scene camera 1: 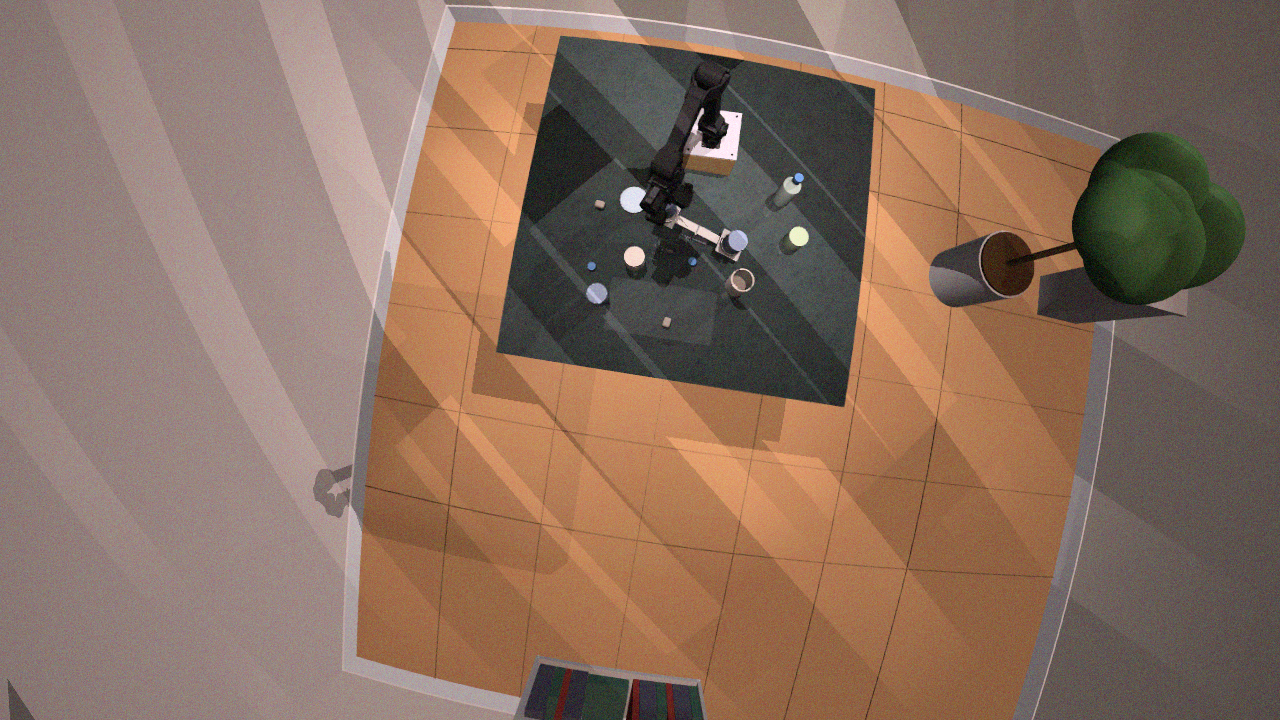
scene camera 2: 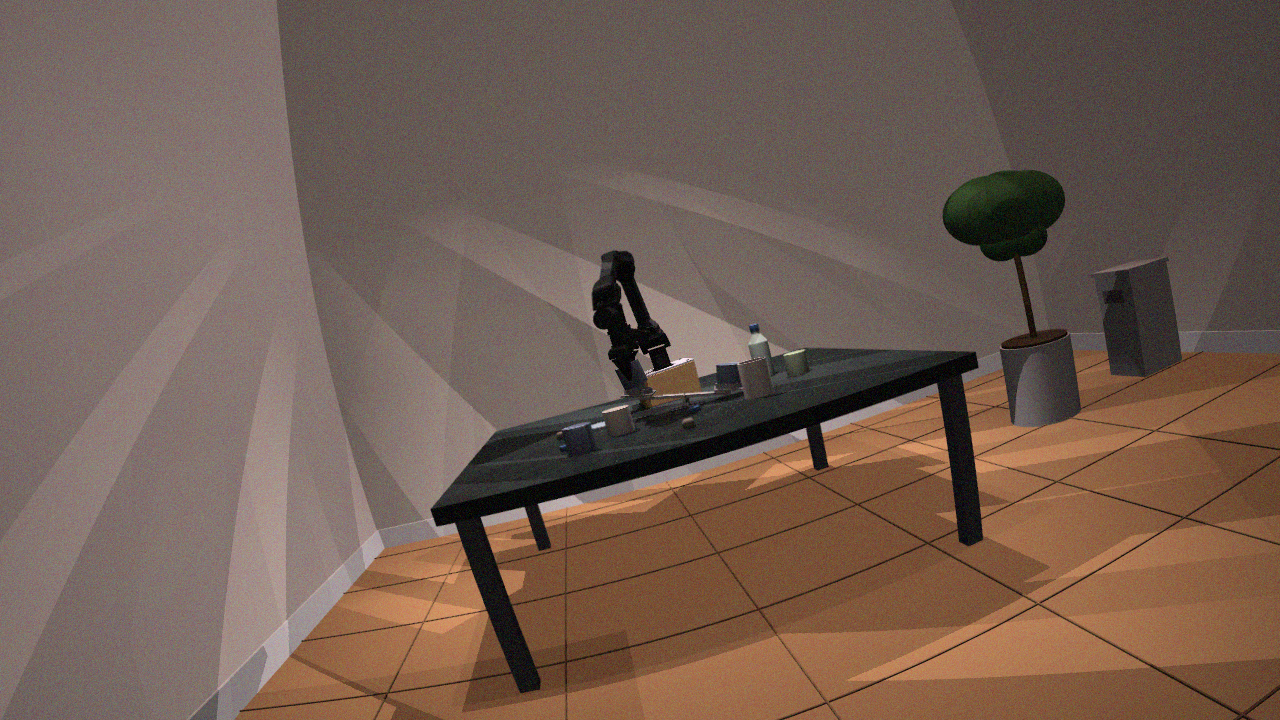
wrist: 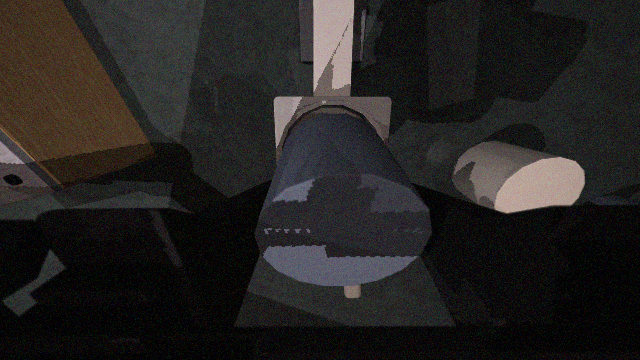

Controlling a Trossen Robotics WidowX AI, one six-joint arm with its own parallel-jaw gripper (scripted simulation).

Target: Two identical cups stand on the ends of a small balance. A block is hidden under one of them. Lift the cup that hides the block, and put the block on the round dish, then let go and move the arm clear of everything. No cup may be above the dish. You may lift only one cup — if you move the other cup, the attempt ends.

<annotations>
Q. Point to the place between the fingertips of the gripper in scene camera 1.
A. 664, 206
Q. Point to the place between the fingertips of the gripper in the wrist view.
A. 334, 186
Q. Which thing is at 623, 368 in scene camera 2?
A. The gripper.
</annotations>
